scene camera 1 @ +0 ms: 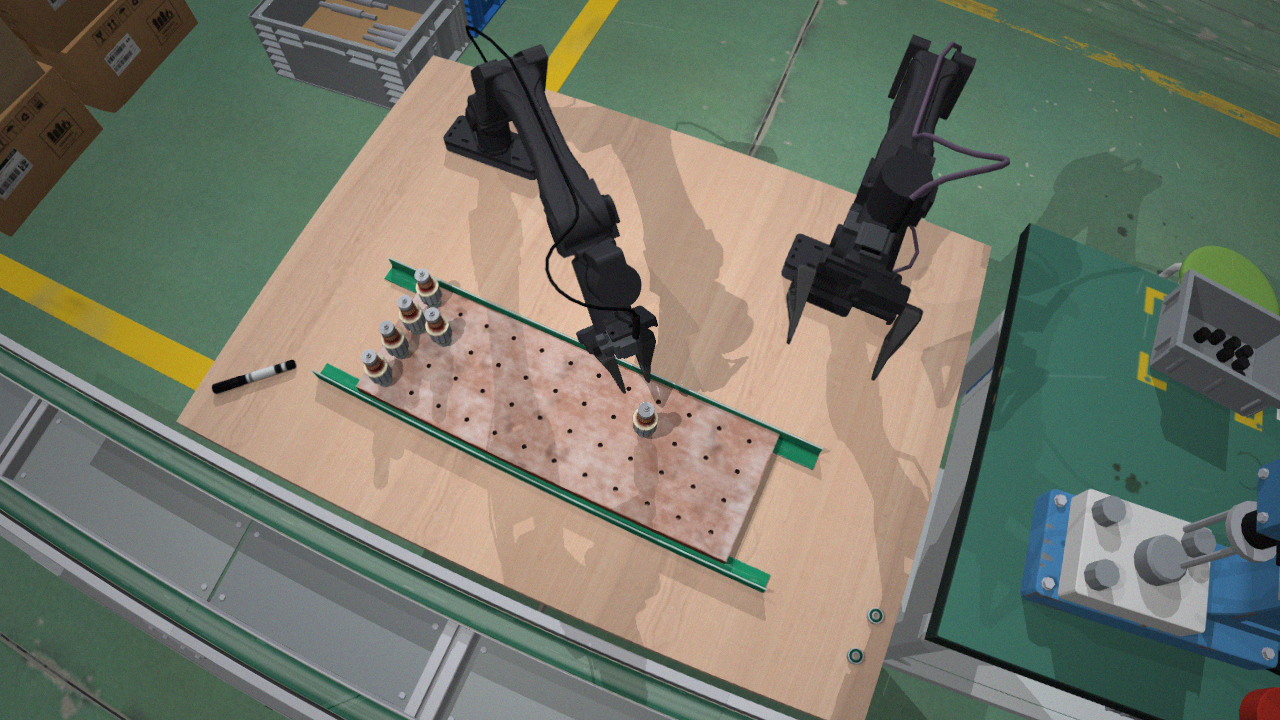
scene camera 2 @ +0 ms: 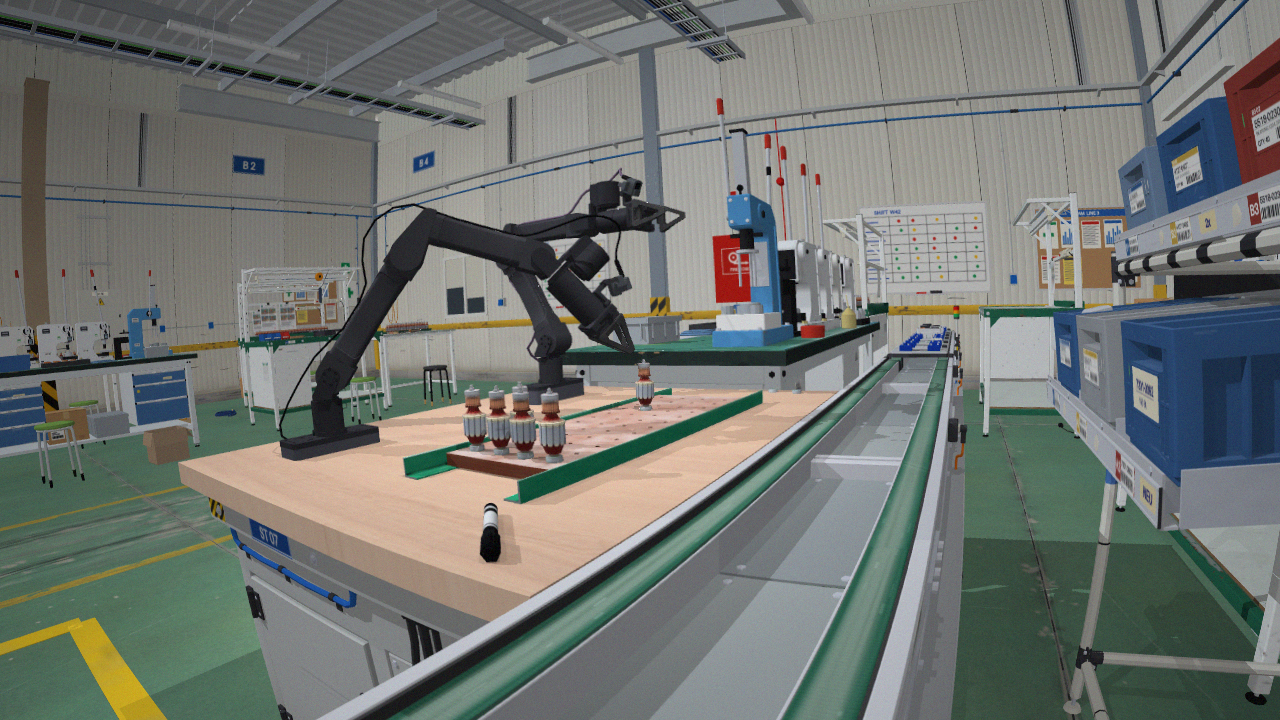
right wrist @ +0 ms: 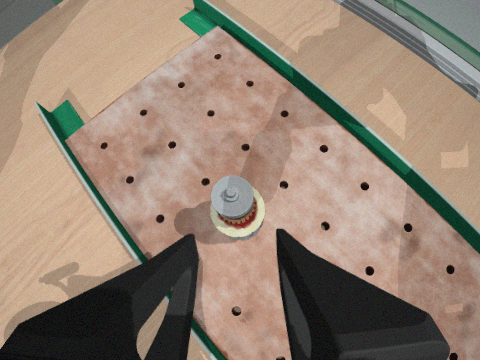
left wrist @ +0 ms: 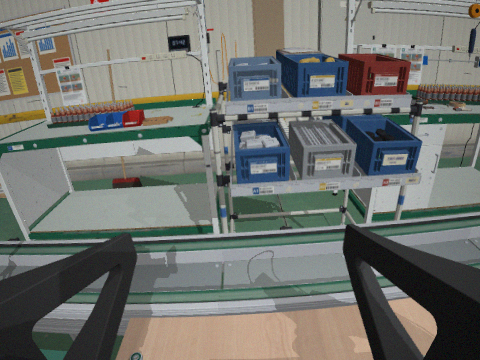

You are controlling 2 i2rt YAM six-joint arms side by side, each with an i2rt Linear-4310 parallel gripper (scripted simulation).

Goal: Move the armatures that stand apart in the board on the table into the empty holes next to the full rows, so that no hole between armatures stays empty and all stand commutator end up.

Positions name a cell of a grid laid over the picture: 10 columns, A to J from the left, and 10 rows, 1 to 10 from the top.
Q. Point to an armature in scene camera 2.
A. At E7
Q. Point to an armature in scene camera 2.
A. At D6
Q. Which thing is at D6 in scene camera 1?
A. A board.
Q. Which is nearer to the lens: the armature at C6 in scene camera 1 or the marker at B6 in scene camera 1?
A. The armature.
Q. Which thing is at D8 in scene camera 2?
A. A marker.
